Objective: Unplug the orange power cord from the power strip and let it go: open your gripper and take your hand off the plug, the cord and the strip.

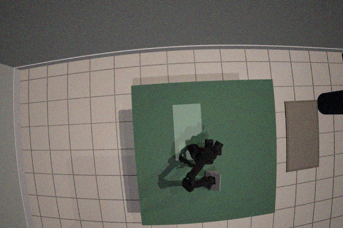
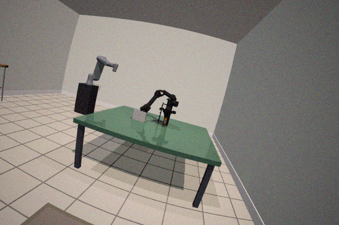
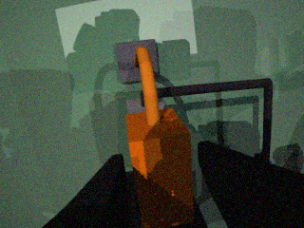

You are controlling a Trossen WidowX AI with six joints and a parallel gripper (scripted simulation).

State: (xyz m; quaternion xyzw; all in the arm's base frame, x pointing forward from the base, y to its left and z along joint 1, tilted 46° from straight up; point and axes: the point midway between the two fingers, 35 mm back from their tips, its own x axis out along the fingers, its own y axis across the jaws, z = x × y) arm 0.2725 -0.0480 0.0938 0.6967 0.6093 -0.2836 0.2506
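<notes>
My gripper tip is 3 cm to the right of the orange plug.
</notes>
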